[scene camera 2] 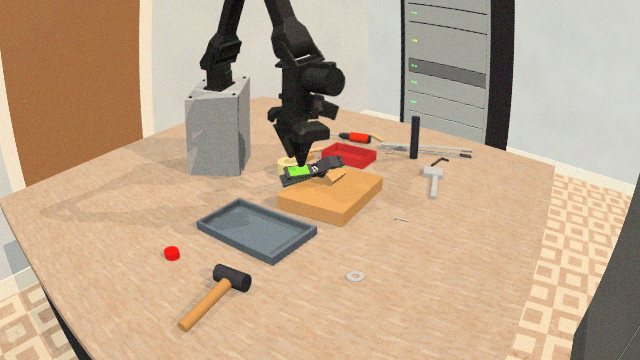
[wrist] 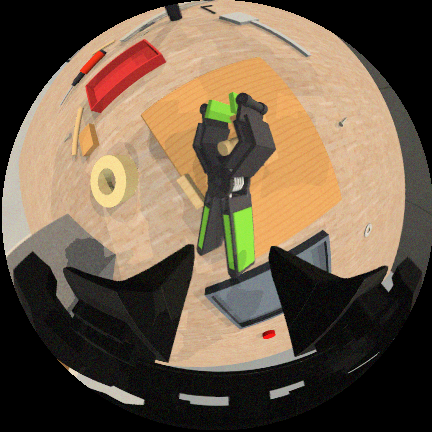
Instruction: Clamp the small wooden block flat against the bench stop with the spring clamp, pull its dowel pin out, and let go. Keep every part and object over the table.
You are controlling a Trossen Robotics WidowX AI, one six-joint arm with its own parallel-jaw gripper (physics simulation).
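Seen in the pictures: gripper, fingertip midpoint: (scene camera 2: 296, 162) (wrist: 232, 251); arm's base, link origin: (scene camera 2: 219, 86).
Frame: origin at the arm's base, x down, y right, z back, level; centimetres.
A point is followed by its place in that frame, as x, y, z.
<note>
The black spring clamp (scene camera 2: 320, 166) {14.6, 4.8, -31.8} (wrist: 218, 175) {14.8, 4.0, -30.1} with green grips rests tilted over the orange-brown wooden board (scene camera 2: 325, 202) {18.5, 12.1, -36.7} (wrist: 305, 175) {18.5, 8.9, -37.5}, its handles overhanging the board's edge. A small wooden block (scene camera 2: 336, 175) {16.3, 3.8, -35.1} shows under the clamp's jaw end; the clamp hides much of it. A pale dowel end (wrist: 226, 146) {14.4, 2.7, -31.6} shows between the jaw arms. A pale wooden strip (wrist: 190, 191) {16.5, 3.9, -27.5} lies by the board's left edge in the wrist view; I cannot tell whether it is the bench stop. My gripper (scene camera 2: 301, 164) {13.1, 8.4, -28.1} (wrist: 232, 251) {13.1, 8.4, -28.1} is partly open and empty, its fingertips above the clamp's handles, one to each side in the wrist view.
A grey-blue tray (scene camera 2: 272, 257) {19.9, 31.9, -36.9} (wrist: 212, 291) {20.1, 16.8, -20.1} is near the board. A tape roll (scene camera 2: 283, 164) {18.6, -0.8, -19.3} (wrist: 131, 175) {20.0, -1.7, -22.2} and red bin (scene camera 2: 367, 159) {19.8, -16.4, -34.3} (wrist: 125, 75) {19.2, -14.5, -28.8} stand behind. The mallet (scene camera 2: 231, 278) {19.0, 41.8, -35.4}, red cap (scene camera 2: 172, 253) {20.4, 41.1, -20.4} (wrist: 269, 334) {20.5, 39.8, -20.0} and washer (scene camera 2: 348, 276) {21.5, 29.0, -49.4} (wrist: 366, 230) {21.3, 27.8, -49.5} lie in front. A black cylinder (scene camera 2: 414, 137) {15.3, -27.9, -43.7} stands upright.
</note>
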